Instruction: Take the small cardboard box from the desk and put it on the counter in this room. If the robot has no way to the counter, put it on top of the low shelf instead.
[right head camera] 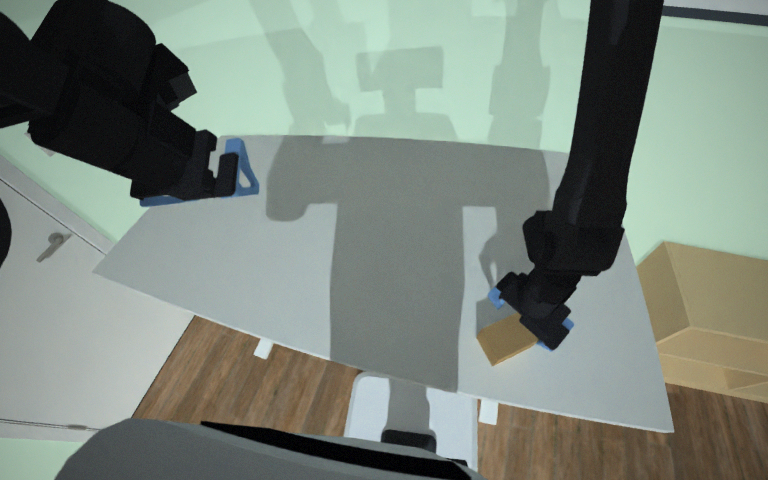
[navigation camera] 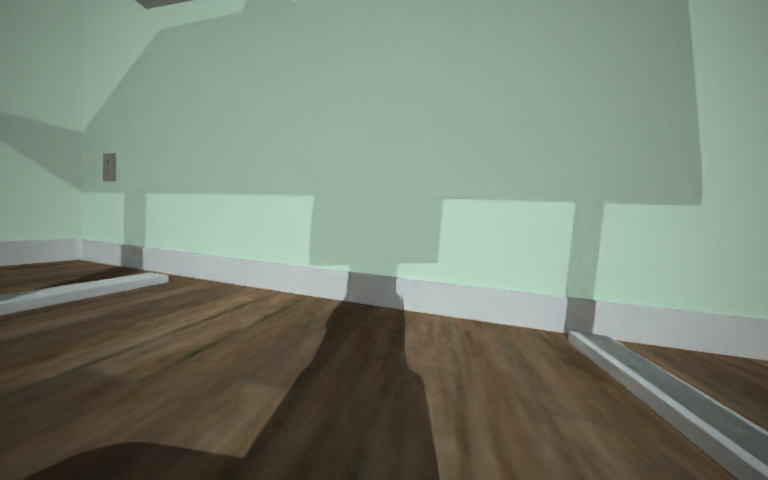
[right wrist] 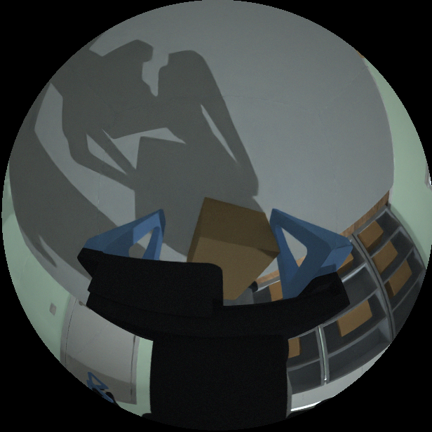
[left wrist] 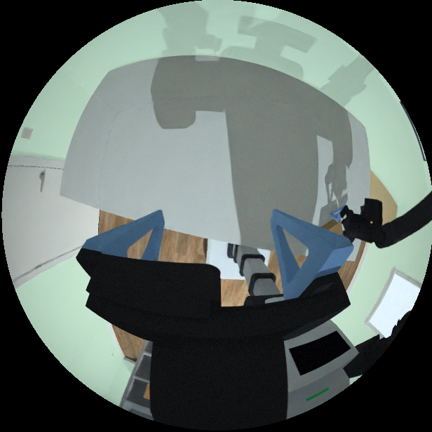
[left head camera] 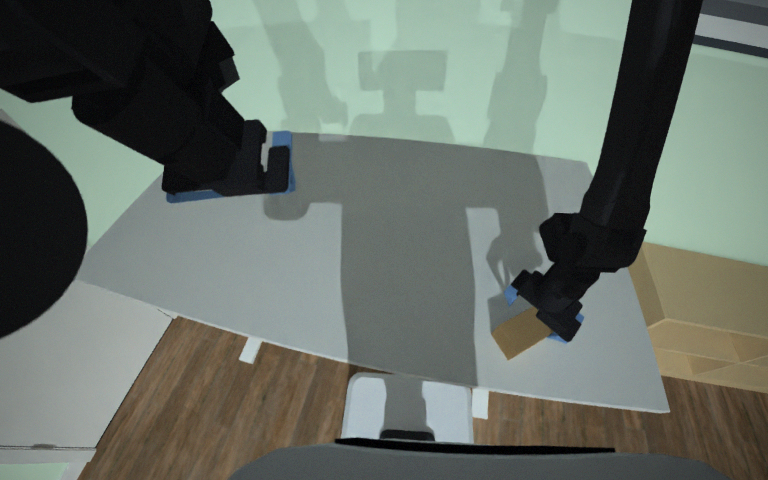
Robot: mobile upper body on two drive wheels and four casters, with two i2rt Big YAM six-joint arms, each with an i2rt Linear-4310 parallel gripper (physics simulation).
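Places are measured from the left arm's base along level axes (x left, y back, z up), in metres.
Where they show: left gripper, fingertip midpoint: (right head camera: pixel 227 192) (left head camera: pixel 258 189); right gripper, fingertip midpoint: (right head camera: pixel 518 324) (left head camera: pixel 529 319).
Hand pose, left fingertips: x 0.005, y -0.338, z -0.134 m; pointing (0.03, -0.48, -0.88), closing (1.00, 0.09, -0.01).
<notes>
Each offset is from my left fingertips to the centre of the thing. "spot": to the spot under its first point. Level surfaces: height alone.
The small cardboard box {dx -0.424, dy +0.062, dz -0.301 m} (left head camera: pixel 519 335) (right head camera: pixel 505 339) (right wrist: pixel 232 225) sits on the grey desk {dz -0.326 m} (left head camera: pixel 254 260) (right head camera: pixel 237 254) (right wrist: pixel 300 140), toward the desk's right end in the head views. My right gripper (left head camera: pixel 534 316) (right head camera: pixel 520 320) (right wrist: pixel 217 214) is open above the box. In the right wrist view the box shows between its blue fingers, nearer the right-hand one; I cannot tell whether they touch. My left gripper (left head camera: pixel 231 191) (right head camera: pixel 195 189) (left wrist: pixel 217 215) is open and empty above the desk's far left part. The counter does not show in the head views.
A low tan wooden unit {spot: dx -1.439, dy -0.247, dz -0.666 m} (left head camera: pixel 707 288) (right head camera: pixel 730 288) stands beyond the desk's right end. A door {spot: dx +1.327, dy +0.250, dz -0.778 m} (left head camera: pixel 45 367) (right head camera: pixel 73 339) is at the left. A grey shelf rack (right wrist: pixel 323 355) holds several boxes. White desk foot bars (navigation camera: pixel 84 291) (navigation camera: pixel 656 384) lie on the floor before the green wall (navigation camera: pixel 396 113).
</notes>
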